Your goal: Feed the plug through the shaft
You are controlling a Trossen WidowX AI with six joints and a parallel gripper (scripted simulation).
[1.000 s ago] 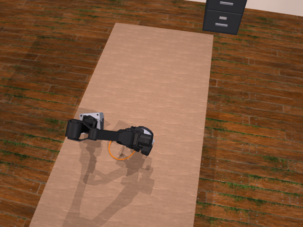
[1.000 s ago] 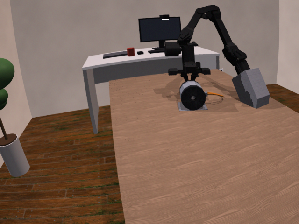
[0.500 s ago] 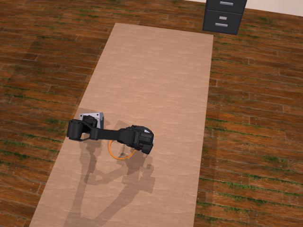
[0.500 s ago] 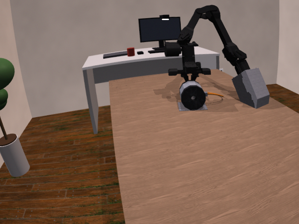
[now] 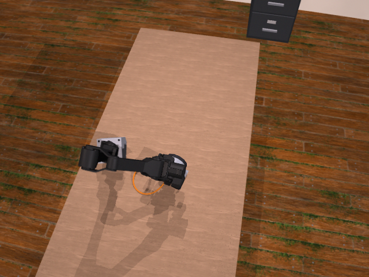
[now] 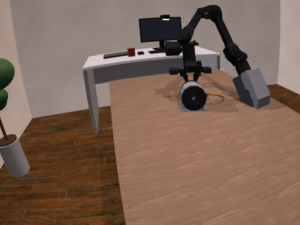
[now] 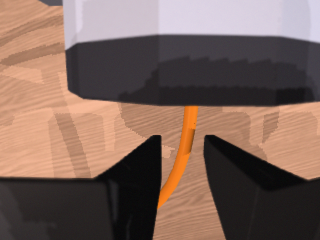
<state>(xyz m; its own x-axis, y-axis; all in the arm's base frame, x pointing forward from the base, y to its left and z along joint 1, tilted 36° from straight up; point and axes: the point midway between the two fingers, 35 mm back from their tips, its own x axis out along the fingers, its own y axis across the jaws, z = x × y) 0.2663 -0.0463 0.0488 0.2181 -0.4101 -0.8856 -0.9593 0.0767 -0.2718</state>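
The grey plug is 50 mm to the left of my hand, 30 mm below it and 20 mm ahead of it.
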